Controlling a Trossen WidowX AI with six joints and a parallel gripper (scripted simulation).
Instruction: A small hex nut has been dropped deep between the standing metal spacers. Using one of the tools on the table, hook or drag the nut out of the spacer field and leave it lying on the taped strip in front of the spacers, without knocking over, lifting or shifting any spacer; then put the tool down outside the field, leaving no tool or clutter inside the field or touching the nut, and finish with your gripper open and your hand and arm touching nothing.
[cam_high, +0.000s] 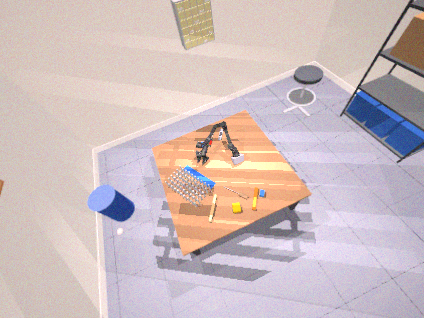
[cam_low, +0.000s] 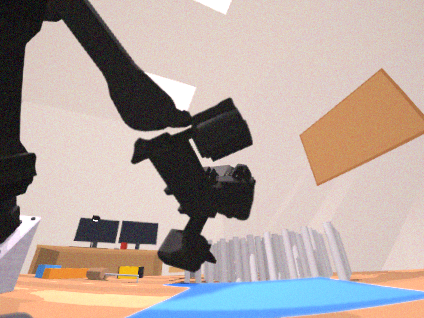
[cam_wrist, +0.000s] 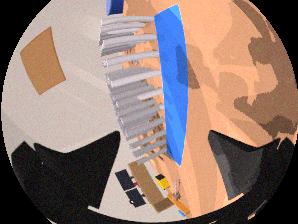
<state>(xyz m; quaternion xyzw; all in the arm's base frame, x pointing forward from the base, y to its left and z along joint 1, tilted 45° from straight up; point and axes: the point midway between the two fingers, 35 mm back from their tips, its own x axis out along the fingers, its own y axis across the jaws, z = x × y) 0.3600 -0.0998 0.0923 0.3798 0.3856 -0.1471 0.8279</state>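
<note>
Right now my gripper tip is 58 cm to the right of the orange bar, 31 cm past it and 7 cm above it. From my gripper tip the other things lie so: blue taped strip (9 cm below, 8 cm to the left, 7 cm ahead).
</note>
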